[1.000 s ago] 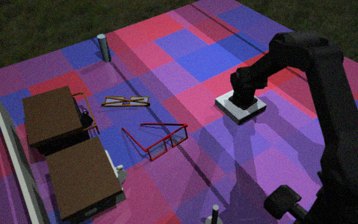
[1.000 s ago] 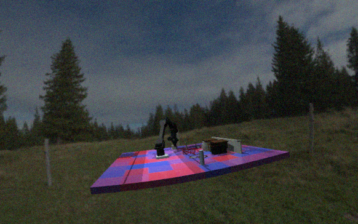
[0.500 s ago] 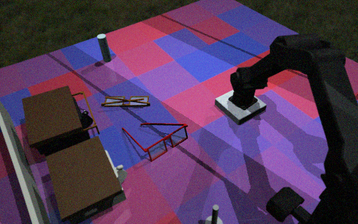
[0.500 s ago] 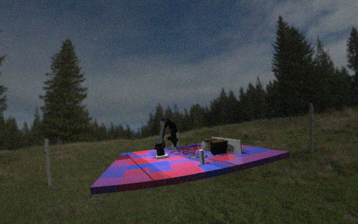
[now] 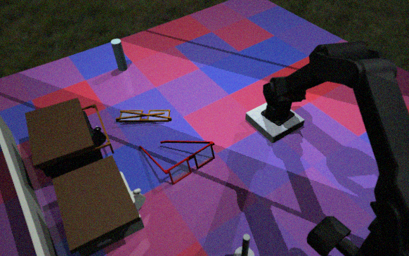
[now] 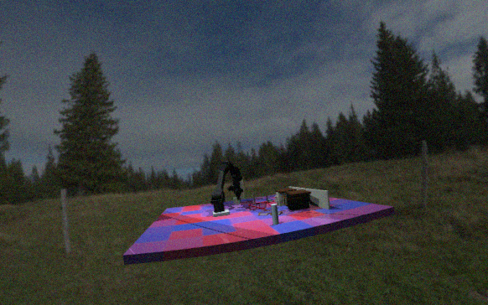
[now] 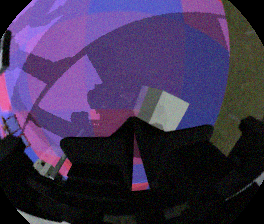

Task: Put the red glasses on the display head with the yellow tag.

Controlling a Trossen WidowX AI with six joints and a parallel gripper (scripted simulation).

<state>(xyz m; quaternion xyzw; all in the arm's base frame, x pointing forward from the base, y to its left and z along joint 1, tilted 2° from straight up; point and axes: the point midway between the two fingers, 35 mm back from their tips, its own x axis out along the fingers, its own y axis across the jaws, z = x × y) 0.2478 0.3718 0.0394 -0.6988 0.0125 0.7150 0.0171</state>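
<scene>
Right now my gripper tip is 17 cm to the left of the white post, 9 cm short of it and 1 cm above it. The rest, counted from my gripper tip: pale wall panel 53 cm to the right, 35 cm ahead, 2 cm above.
</scene>
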